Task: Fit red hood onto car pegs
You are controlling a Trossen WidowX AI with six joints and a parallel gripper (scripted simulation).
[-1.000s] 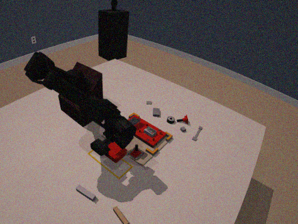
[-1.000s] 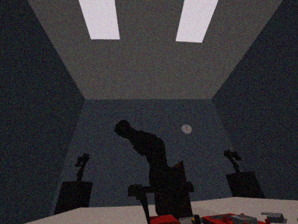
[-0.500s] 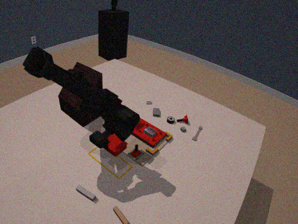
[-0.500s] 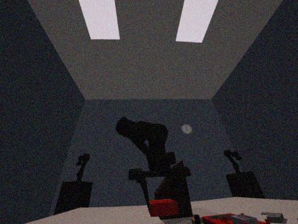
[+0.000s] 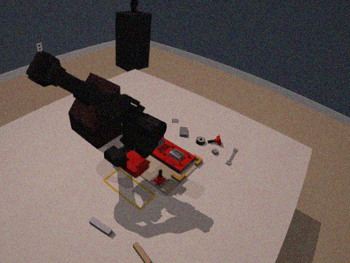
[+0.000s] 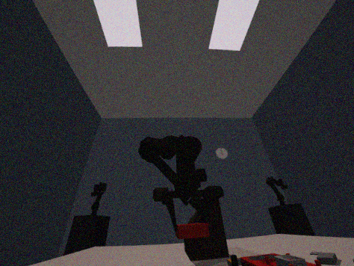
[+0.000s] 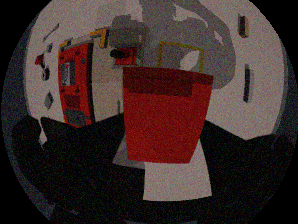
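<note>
Right now the grey engine block is 20 mm ahead of my gripper tip, 210 mm to the left of it and 80 mm below it. From my gripper tip the other things lie so: wheel: 10 mm ahead, 370 mm to the left, 100 mm below; wooden bar: 230 mm ahead, 160 mm to the right, 90 mm below; red hood: right at my gripper tip.
</note>
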